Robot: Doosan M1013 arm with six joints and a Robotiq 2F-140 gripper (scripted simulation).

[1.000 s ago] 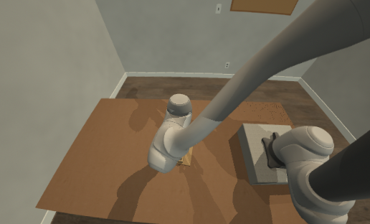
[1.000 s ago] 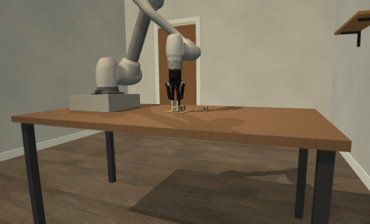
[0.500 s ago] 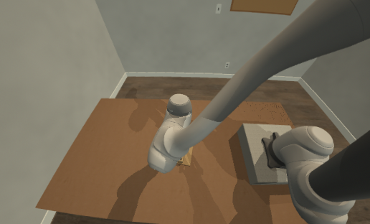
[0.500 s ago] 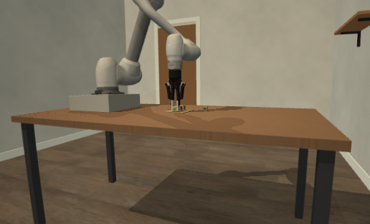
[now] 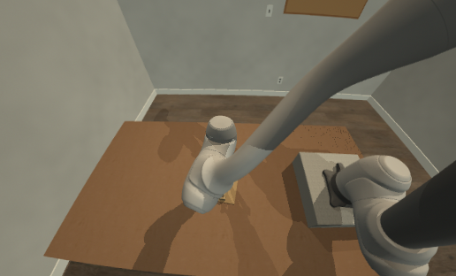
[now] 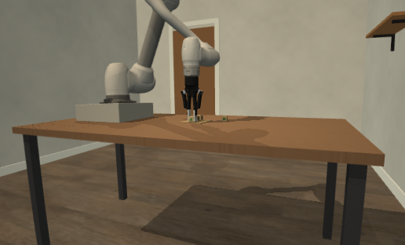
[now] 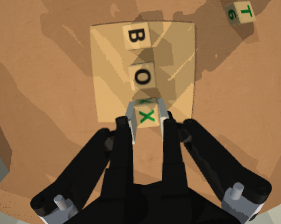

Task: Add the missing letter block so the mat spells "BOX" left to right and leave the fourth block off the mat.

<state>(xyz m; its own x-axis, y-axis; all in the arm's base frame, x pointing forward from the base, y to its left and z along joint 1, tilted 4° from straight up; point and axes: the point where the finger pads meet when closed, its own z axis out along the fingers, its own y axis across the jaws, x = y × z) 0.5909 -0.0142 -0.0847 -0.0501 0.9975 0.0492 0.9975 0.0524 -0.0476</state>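
The mat lies 50 mm to the left of my hand and 40 mm below it.
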